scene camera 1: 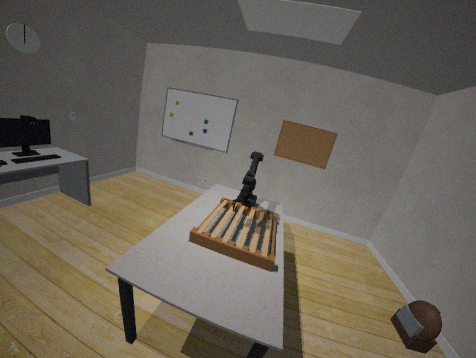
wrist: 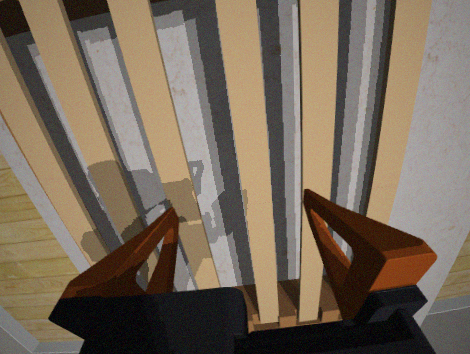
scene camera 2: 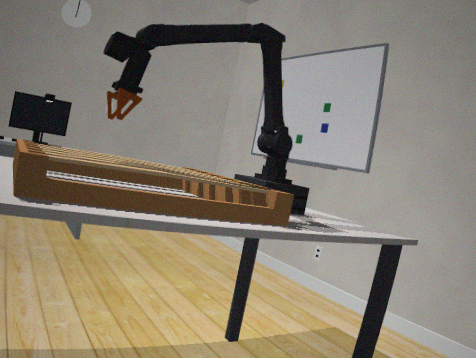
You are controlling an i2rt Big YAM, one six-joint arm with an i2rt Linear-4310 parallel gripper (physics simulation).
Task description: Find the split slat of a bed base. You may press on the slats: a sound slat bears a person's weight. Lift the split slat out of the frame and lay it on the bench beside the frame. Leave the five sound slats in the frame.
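Observation:
The bed base frame [scene camera 1: 230, 250] [scene camera 2: 150, 202] lies on the bench [scene camera 1: 150, 260] [scene camera 2: 350, 234], with its six pale slats side by side in it. My gripper [scene camera 2: 115, 118] [wrist: 238, 204] is open and empty, pointing down well above the slats. In the wrist view its fingertips stand to either side of the fourth slat from the left [wrist: 247, 125]; the right tip overlaps the left edge of the fifth slat [wrist: 320, 100] in this view. The third slat [wrist: 150, 100] bears part of the arm's shadow. No crack can be made out on any slat.
The arm's base [scene camera 2: 275, 185] stands at one end of the frame. A desk [scene camera 1: 75, 157] with a monitor [scene camera 1: 25, 132] is at the left. A whiteboard [scene camera 1: 200, 112] and a cork board [scene camera 1: 306, 145] hang on the wall. A brown round object [scene camera 1: 425, 320] is at the lower right.

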